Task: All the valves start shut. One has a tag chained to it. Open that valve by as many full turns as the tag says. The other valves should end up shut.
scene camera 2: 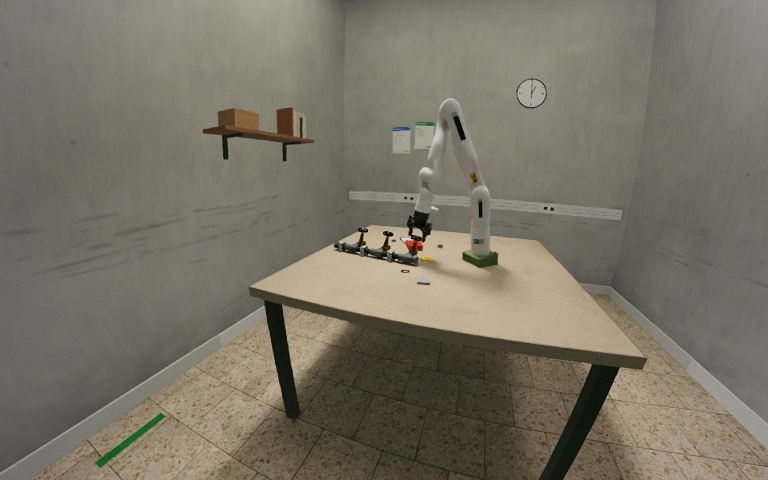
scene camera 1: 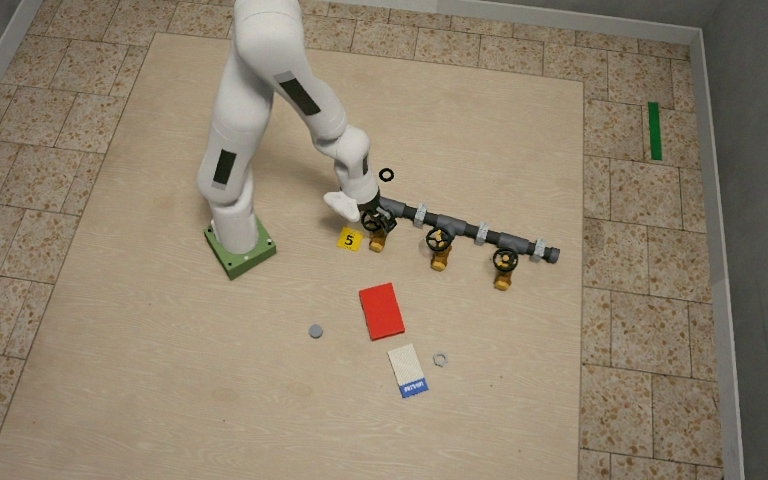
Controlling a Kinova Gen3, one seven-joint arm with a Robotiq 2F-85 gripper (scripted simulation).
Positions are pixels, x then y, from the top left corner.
Labels:
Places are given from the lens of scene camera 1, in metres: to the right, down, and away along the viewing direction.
red block (scene camera 1: 382,313): 0.00, 0.17, 1.31

